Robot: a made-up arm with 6 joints.
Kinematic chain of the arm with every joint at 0, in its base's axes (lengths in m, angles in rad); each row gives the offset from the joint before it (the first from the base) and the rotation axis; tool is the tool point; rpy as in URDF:
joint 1: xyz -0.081 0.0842 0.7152 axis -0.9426 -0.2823 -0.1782
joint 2: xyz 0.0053 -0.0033 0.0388 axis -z
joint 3: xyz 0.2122 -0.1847 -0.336 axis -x
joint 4: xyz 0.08 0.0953 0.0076 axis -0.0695 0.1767 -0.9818
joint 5: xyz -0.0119 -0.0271 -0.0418 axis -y
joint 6: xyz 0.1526 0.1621 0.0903 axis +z
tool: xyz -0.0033 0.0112 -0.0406 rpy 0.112 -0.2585 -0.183
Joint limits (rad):
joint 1: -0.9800..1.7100
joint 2: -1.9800..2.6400
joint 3: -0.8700..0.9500
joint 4: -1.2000..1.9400
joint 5: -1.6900..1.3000
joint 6: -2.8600..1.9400
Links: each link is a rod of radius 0.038 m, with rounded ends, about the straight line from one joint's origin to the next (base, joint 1, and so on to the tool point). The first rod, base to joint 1, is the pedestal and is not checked.
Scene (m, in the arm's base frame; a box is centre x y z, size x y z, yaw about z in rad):
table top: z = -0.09
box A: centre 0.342 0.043 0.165 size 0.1 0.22 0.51 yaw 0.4
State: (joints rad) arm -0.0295 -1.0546 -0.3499 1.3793 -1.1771 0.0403
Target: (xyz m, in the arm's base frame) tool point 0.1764 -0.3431 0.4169
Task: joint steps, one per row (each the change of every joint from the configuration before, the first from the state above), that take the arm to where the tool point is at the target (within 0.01 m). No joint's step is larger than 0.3 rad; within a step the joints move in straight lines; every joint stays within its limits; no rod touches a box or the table.
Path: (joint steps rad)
1: 0.2449 -0.2314 0.0260 -0.0557 -0.1232 0.0012
2: 0.2449 -0.2313 0.0260 -0.0557 -0.1231 0.0011
3: 0.2449 -0.2313 0.0261 -0.0557 -0.1232 0.0012
4: 0.2449 -0.2314 0.0260 -0.0556 -0.1232 0.0012
5: 0.2327 0.1543 -0.1214 0.1580 0.0727 -0.0022
6: 0.2327 0.1543 -0.1214 0.1580 0.0726 -0.0021
7: 0.2326 0.1543 -0.1214 0.1580 0.0727 -0.0021

